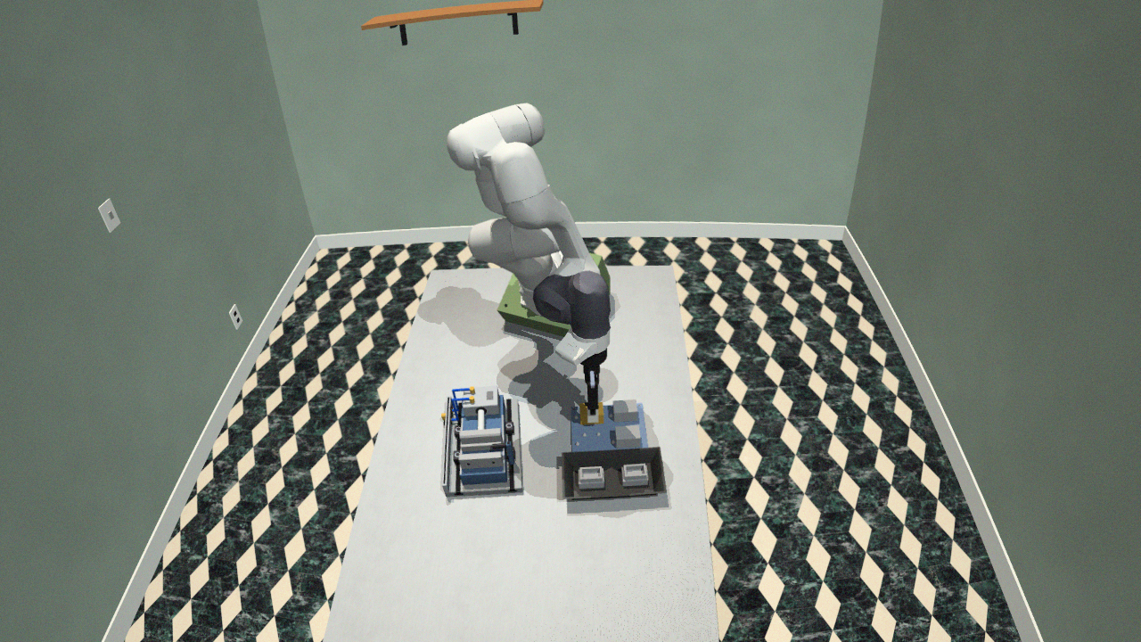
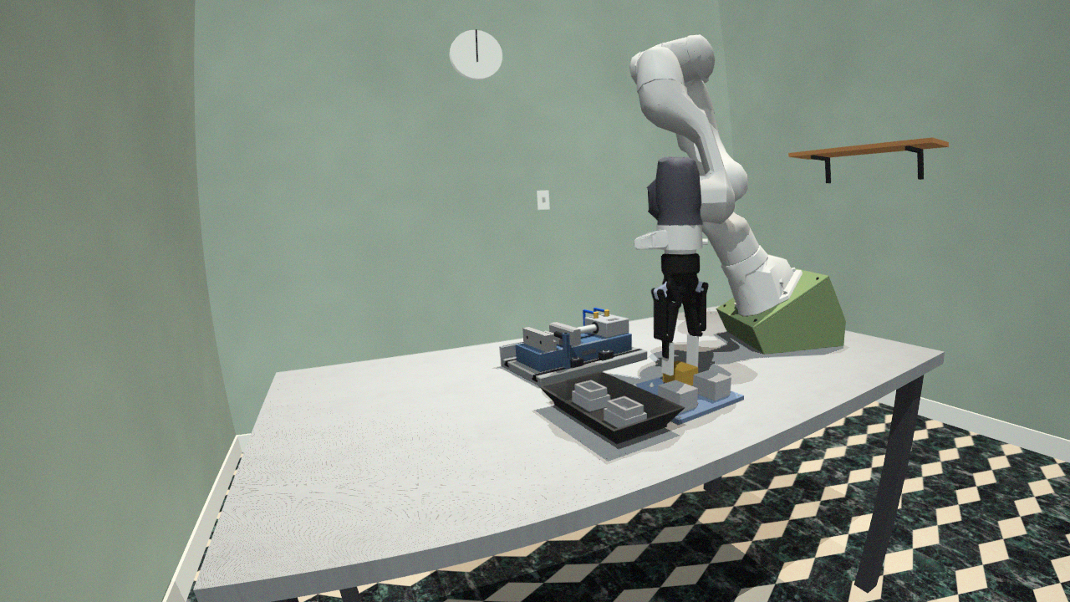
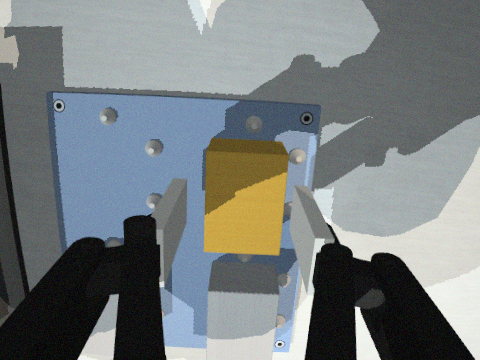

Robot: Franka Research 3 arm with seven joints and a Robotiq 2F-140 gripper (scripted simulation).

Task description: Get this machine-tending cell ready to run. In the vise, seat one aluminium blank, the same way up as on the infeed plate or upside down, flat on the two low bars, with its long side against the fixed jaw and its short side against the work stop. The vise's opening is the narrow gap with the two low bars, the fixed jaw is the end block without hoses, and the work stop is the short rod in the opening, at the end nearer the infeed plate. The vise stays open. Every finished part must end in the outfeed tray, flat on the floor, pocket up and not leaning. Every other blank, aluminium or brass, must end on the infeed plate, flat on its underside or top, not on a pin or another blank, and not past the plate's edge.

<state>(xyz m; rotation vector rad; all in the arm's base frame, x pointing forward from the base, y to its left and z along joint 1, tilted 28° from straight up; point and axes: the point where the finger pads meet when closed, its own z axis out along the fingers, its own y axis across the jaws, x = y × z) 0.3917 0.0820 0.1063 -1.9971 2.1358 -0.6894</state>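
Now: the brass blank 40 mm below my hand. Also, from my hand: aluminium blank (80 mm to the left, 40 mm below); hose block (50 mm behind, 280 mm to the right, 10 mm above); blue infeed plate (40 mm ahead, 30 mm to the left, 60 mm below).
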